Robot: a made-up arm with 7 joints.
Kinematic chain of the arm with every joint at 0, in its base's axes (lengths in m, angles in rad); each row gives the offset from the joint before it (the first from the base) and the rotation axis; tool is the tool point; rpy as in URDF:
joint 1: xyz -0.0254 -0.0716 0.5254 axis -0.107 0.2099 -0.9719
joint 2: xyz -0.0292 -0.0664 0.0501 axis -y
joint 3: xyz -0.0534 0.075 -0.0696 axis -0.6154 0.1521 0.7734
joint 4: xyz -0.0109 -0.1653 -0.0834 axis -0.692 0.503 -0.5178
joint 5: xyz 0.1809 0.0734 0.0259 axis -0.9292 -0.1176 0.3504
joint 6: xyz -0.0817 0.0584 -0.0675 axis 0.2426 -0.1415 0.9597
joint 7: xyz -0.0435 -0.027 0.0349 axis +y
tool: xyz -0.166 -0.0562 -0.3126 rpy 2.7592 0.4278 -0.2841
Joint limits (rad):
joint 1: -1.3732..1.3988
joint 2: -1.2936..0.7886
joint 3: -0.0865..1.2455
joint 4: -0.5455..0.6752
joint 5: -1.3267..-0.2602
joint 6: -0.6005..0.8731
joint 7: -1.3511..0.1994
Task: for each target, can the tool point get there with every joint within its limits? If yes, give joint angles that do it. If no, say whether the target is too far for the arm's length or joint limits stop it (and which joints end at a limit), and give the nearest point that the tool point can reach.
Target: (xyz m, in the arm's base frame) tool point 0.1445 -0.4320 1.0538
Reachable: no: joint limits stop it (at a limit: joint 1, joint 2, joint 3, joint 4, joint 7) | nearest point 0.0078 -0.3694 0.8505 | short by 0.253 m
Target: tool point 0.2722 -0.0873 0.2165
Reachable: yes | joints -0.2360 0.5167 0.9174 0.1380 -0.7028 -0.1740 -0.9655
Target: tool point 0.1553 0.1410 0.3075
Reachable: yes | joints 1.0518 -0.3048 0.1341 -0.3803 -0.9345 0.5712 -0.6479
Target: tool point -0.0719 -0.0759 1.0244
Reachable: no: joint limits stop it (at a limit: joint 2, joint 4, joint 6, joint 7) | nearest point -0.0724 -0.0686 0.9584 | short by 0.066 m
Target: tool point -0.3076 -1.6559 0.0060
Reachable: no: too far | nearest point -0.1303 -0.6571 0.3291 | short by 1.065 m
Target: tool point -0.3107 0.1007 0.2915
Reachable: yes | joints -0.2046 -0.5118 0.9773 -0.4165 -0.6889 0.5851 -0.9998
